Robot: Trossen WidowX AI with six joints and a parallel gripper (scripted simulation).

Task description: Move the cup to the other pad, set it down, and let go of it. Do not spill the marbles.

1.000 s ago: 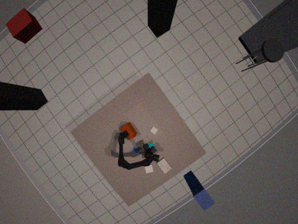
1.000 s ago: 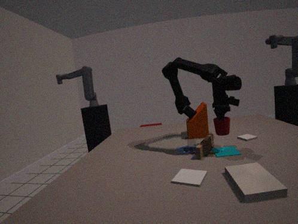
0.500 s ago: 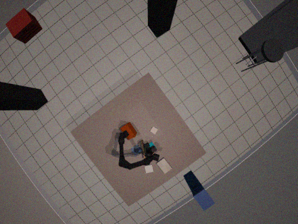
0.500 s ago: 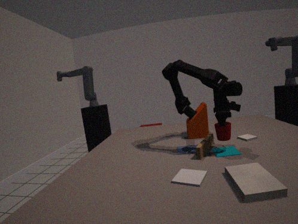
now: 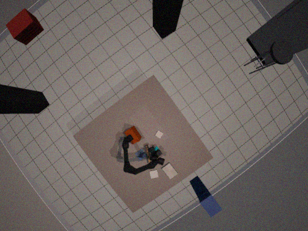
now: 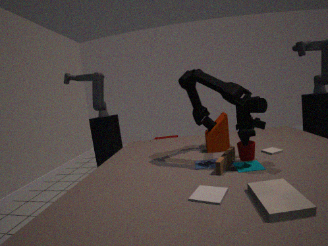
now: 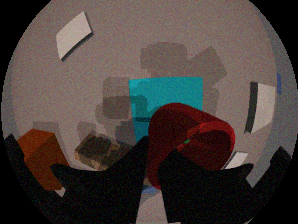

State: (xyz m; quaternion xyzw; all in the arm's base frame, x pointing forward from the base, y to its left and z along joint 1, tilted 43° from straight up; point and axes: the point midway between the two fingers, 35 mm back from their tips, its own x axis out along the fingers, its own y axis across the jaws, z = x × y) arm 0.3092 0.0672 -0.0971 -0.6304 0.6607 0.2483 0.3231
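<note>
My gripper tip is now 4 cm short of the green marble, 2 cm to the left of it and 2 cm above it. Round my gripper tip: dark red cup: 3 cm ahead, 1 cm to the right; teal pad: 8 cm below, 3 cm ahead; wooden bar: 9 cm to the right, 5 cm below, 1 cm behind.
</note>
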